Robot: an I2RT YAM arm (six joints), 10 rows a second.
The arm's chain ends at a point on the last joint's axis. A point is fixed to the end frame.
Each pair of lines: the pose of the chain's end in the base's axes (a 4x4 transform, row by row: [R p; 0 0 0 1], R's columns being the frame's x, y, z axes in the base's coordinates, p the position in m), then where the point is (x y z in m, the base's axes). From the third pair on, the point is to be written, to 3 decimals.
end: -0.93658 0.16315 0.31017 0.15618; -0.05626 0.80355 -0.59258 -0.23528; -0.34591 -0.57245 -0.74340 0.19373; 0 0 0 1
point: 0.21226 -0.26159 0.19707
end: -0.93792 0.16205 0.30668 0.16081; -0.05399 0.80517 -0.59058 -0.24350; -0.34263 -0.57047 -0.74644 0.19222; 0 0 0 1
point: 0.21687 -0.26989 0.19527
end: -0.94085 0.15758 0.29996 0.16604; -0.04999 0.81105 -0.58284 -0.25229; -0.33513 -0.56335 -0.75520 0.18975; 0 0 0 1
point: 0.222 -0.279 0.192
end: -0.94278 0.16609 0.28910 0.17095; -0.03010 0.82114 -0.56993 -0.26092; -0.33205 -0.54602 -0.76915 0.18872; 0 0 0 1
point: 0.227 -0.288 0.190
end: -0.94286 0.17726 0.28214 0.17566; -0.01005 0.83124 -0.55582 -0.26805; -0.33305 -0.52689 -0.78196 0.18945; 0 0 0 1
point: 0.231 -0.296 0.190
